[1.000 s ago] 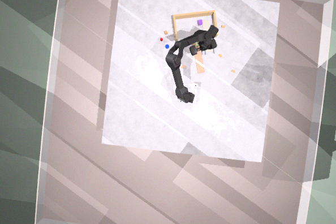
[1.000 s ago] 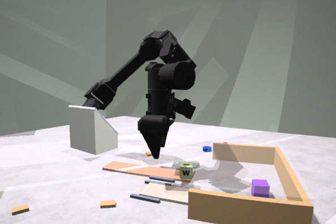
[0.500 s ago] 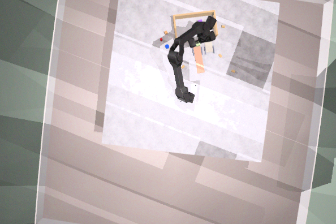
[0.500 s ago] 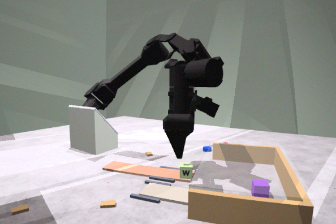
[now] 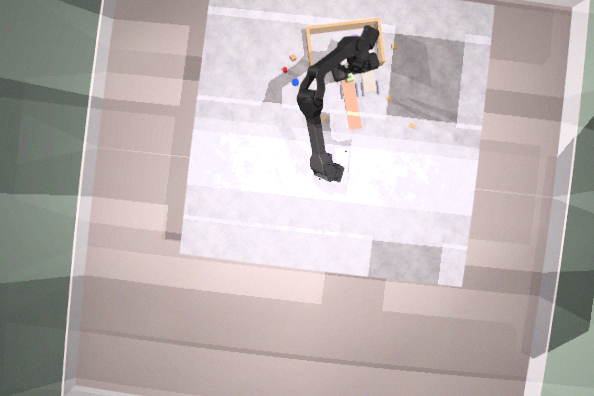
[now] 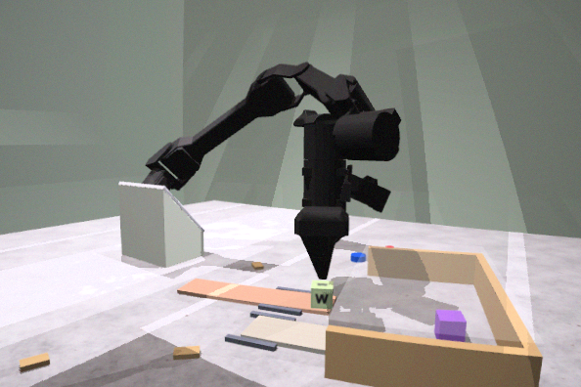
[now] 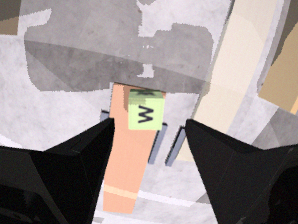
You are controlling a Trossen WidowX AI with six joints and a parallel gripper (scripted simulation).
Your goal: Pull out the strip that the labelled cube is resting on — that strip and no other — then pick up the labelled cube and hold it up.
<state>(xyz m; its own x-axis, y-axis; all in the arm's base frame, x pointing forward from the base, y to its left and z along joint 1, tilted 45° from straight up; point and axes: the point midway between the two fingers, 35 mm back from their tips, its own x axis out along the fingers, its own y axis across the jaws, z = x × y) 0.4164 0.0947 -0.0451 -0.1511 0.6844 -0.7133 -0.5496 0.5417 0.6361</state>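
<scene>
Now: gripper tip 3 cm above the green cube marked w. The rest, counted from my gripper tip: blue disc (8 cm behind, 23 cm to the left, 5 cm below); then red piece (4 cm behind, 29 cm to the left, 4 cm below).
</scene>
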